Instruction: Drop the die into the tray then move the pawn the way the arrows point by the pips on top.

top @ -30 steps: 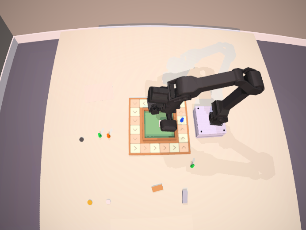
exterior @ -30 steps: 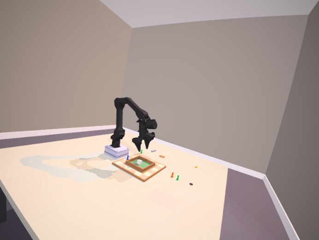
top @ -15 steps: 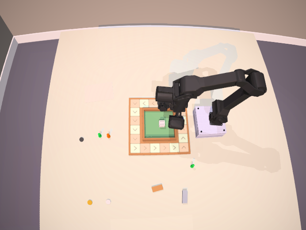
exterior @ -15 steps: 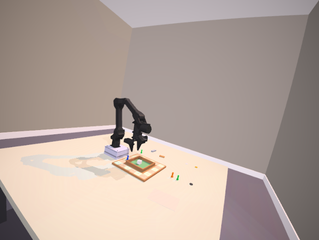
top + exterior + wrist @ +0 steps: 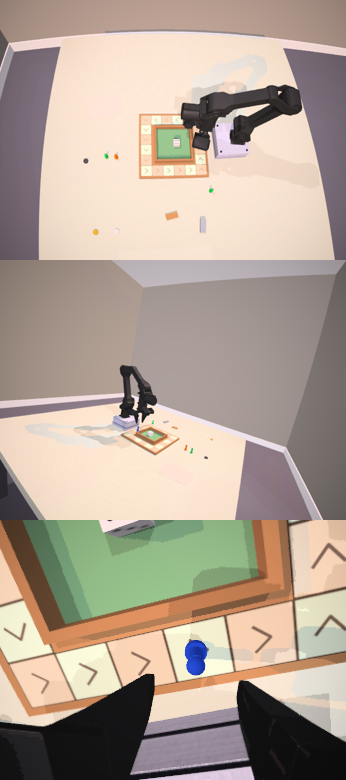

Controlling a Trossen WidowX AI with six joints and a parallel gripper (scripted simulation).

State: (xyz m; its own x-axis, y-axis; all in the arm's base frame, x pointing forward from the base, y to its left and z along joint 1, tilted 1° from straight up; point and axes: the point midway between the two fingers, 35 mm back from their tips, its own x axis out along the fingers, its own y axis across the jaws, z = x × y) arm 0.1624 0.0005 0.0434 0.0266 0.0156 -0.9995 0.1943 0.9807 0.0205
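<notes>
The blue pawn is 40 mm below my gripper tip. The rest, counted from my gripper tip: pale die: 90 mm ahead, 30 mm to the left, 50 mm below; then green dice tray: 100 mm ahead, 30 mm to the left, 60 mm below; then orange block: 100 mm ahead, 330 mm to the left, 70 mm below.
</notes>
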